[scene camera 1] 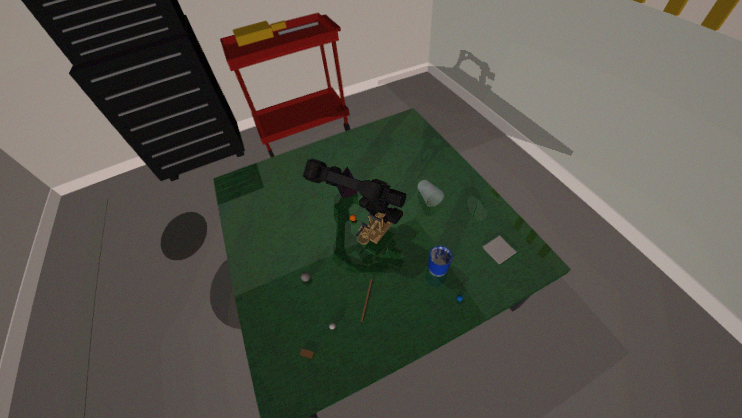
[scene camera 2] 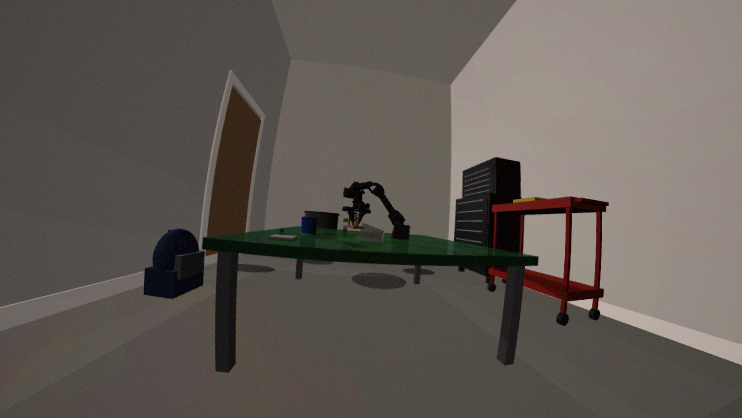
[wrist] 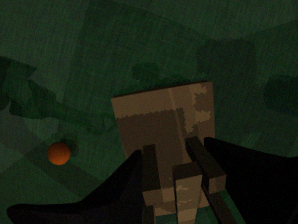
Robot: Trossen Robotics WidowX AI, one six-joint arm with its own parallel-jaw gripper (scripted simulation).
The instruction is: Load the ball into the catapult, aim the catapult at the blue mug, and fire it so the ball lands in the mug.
Observation:
I see my gripper (wrist: 173, 149) and a wooden catapult (wrist: 169, 124).

